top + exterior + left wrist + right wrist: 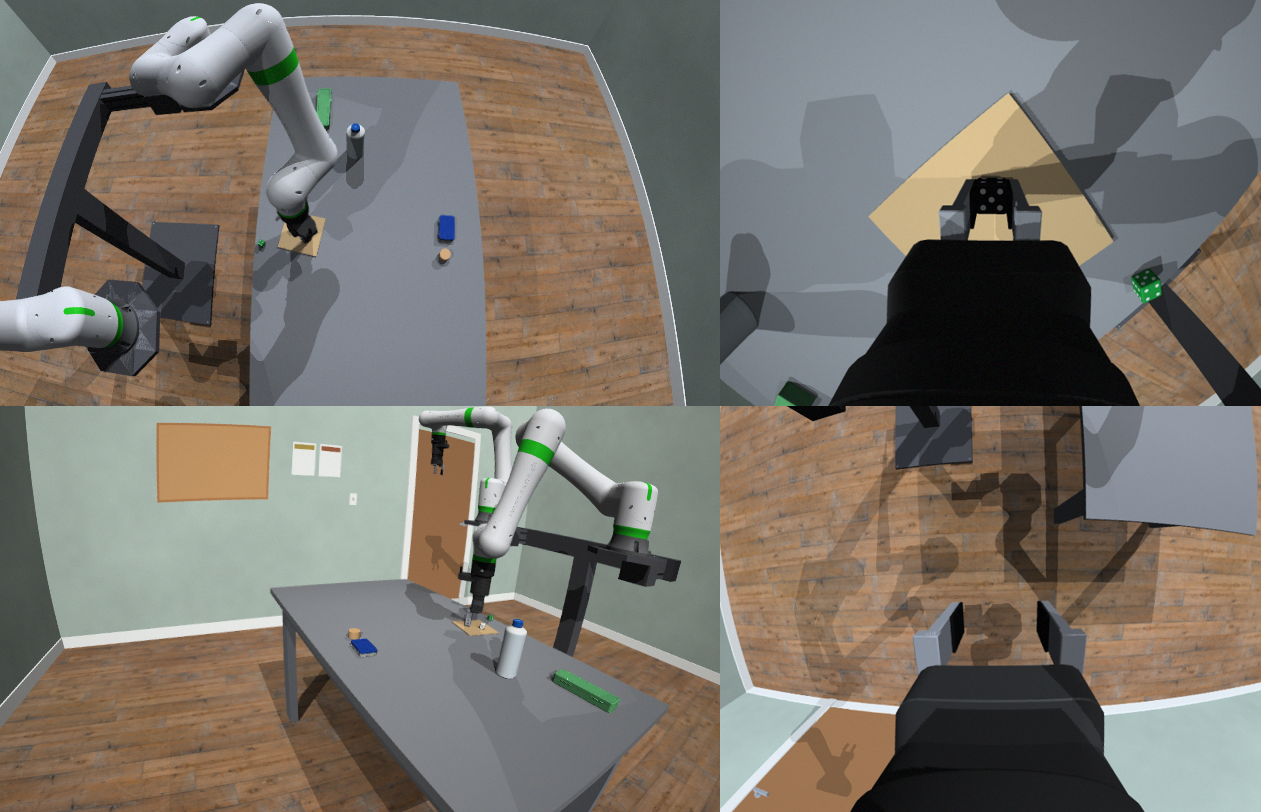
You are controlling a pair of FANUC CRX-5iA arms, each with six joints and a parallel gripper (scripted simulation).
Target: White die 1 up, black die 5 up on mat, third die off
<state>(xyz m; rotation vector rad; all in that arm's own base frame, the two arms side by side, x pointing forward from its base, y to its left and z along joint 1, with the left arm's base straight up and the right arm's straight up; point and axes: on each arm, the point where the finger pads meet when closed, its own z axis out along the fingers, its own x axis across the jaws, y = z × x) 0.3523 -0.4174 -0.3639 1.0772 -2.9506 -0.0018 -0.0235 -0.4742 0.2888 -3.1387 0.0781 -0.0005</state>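
Observation:
Now: left hand 10 mm above the black die. Also, from my left hand: tan mat 20 mm behind, 20 mm to the left, 30 mm below; then green die 160 mm behind, 50 mm to the right, 20 mm below; then white die 40 mm behind, 40 mm to the left, 10 mm below.

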